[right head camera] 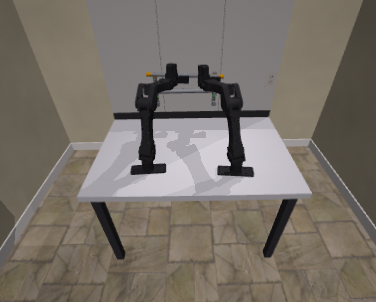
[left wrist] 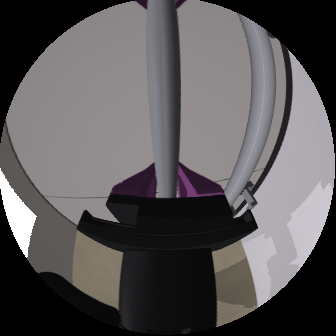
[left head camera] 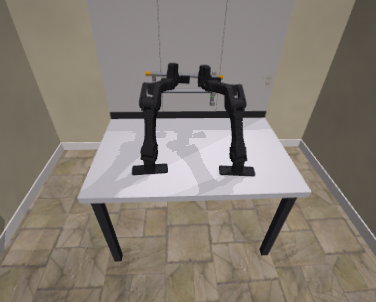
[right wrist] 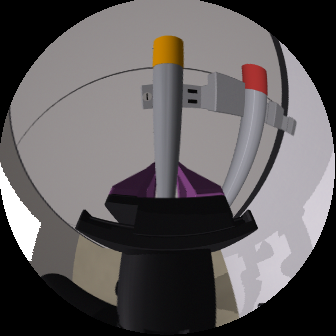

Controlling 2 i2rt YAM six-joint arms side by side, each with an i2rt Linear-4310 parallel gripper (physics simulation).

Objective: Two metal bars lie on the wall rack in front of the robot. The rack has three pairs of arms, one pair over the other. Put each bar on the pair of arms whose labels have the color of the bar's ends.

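Frame: origin at the left arm's base, x back, y right, z up, level; centimetres.
Where they show: left gripper, between the fingertips: (left wrist: 166, 165); right gripper, between the fingertips: (right wrist: 166, 165); left arm's base, origin of its link: (right head camera: 148, 169) (left head camera: 150, 169); right arm's base, origin of its link: (right head camera: 235, 171) (left head camera: 236, 171).
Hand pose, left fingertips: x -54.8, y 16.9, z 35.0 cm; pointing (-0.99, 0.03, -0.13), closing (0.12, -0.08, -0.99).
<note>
Each offset is from my left fingertips to the centre of the thing. "*": to the spot under its first point. Level surfaces: height alone.
The orange-ended grey bar {dx +2.4, dy +8.6, dz -0.2 cm} (left head camera: 148, 73) (right head camera: 149, 74) (left wrist: 164, 90) (right wrist: 168, 115) is roughly level, high at the wall rack {dx +4.3, dy +28.7, dz -11.3 cm} (left head camera: 212, 101) (right head camera: 214, 101) (right wrist: 226, 93). My left gripper (left wrist: 166, 165) and my right gripper (right wrist: 166, 165) are both shut on it. In the right wrist view it passes across a rack plate; whether it touches a rack arm cannot be told. The red-ended bar {dx +3.4, dy +8.6, dz -10.8 cm} (left head camera: 186, 91) (right head camera: 187, 91) (left wrist: 262, 75) (right wrist: 254, 115) lies lower on the rack. Green labels show low on the rack in the right head view. Other labels are hidden or too small.
The white table {dz -35.0 cm} (left head camera: 270, 177) (right head camera: 270, 177) carries both arm bases. A dark strip {* dx +3.1, dy +60.5, dz -31.9 cm} (left head camera: 250, 114) (right head camera: 255, 113) runs along the wall behind it, below the rack. Thin lines hang down the wall panel. The red-ended bar is close beside the held bar in both wrist views.
</note>
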